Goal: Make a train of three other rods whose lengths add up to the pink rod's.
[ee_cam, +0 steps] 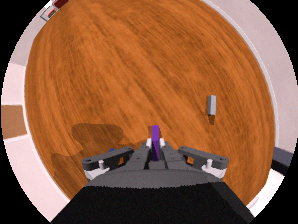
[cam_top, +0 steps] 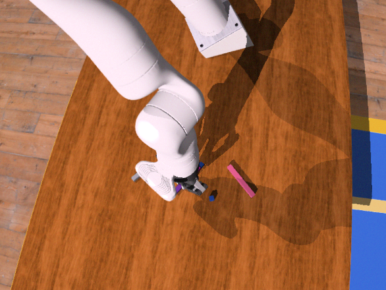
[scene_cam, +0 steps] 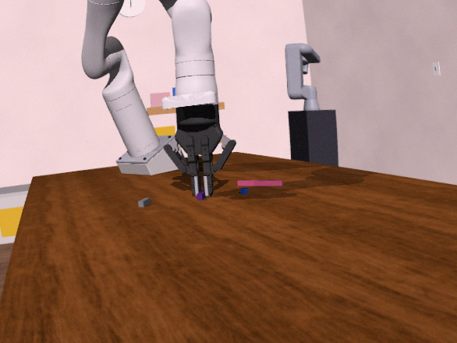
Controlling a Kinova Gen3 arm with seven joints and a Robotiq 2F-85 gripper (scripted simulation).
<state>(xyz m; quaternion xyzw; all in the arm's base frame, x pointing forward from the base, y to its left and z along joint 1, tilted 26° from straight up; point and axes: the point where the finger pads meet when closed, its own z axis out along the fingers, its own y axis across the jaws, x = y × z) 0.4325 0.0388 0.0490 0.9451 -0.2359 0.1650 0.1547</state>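
Right now my hand is 1 cm above the purple rod. The rest, counted from my hand: small blue rod (2 cm ahead, 7 cm to the left, 2 cm below); magenta rod (4 cm behind, 2 cm to the left, 2 cm below); grey rod (11 cm to the right, 2 cm below).
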